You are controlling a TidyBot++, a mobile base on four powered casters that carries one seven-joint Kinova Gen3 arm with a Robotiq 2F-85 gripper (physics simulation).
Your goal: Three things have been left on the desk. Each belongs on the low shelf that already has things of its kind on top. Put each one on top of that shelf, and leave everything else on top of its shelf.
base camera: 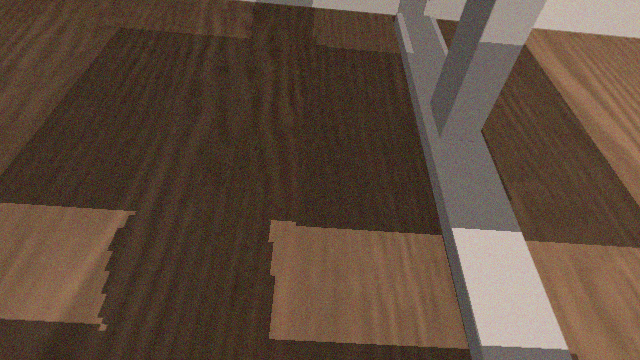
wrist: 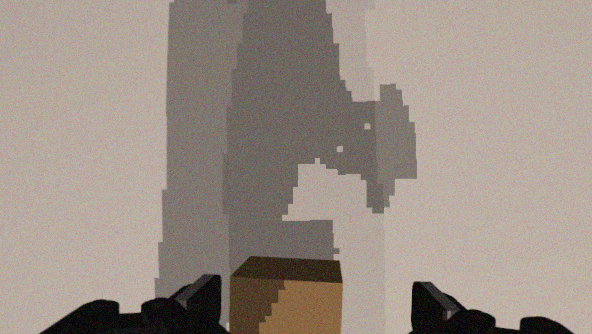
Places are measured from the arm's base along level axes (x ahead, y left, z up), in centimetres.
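Pixels of known places: gripper, fingertip midpoint: [wrist: 315, 300].
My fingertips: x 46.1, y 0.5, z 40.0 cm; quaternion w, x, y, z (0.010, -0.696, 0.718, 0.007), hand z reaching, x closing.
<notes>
Behind a point stands the place of what it marks.
A brown wooden block-like thing [wrist: 305, 307] @(x 44.8, y 1.2, z 37.3 cm) shows at the bottom of the wrist view, its lower part cut off by the frame edge. It stands on a pale surface, probably the desk top [wrist: 475, 175] @(x 51.6, y -9.9, z 32.3 cm). My gripper [wrist: 315, 300] @(x 46.1, y 0.5, z 40.0 cm) is open, with one black fingertip to the left of the brown thing and one to the right. The brown thing appears between the fingertips, nearer the left one, and neither finger grips it. How far below the fingers it lies is hard to tell. The low shelves and the other things of the task do not show in either view.
In the base camera view, a grey metal leg frame [base camera: 475, 185] with a slanting post [base camera: 500, 65] @(x 50.5, y -21.2, z -25.7 cm) stands on the wooden floor [base camera: 225, 125] @(x 52.7, y 11.4, z -39.7 cm), right of the middle. A pale wall [base camera: 590, 17] @(x 94.6, y -59.0, z -36.2 cm) is at the back. Grey shadows lie across the pale surface in the wrist view.
</notes>
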